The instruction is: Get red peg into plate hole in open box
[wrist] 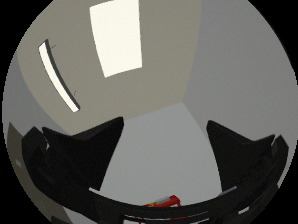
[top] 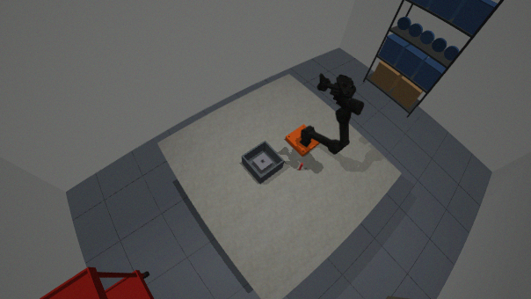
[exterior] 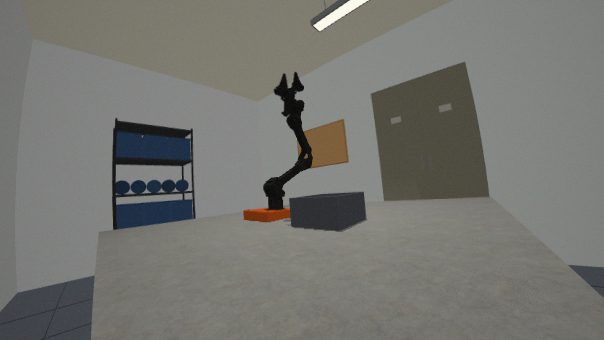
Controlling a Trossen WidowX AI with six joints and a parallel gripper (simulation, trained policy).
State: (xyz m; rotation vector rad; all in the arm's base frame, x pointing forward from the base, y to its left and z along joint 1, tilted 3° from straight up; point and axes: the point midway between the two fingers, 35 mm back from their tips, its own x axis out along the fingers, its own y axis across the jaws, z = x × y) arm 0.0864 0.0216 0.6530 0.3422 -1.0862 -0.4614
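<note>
The red peg lies 60 mm ahead of my gripper tip, 50 mm to the left of it and 670 mm below it. From my gripper tip the other things lie so: grey box (200 mm ahead, 150 mm to the right, 680 mm below).
</note>
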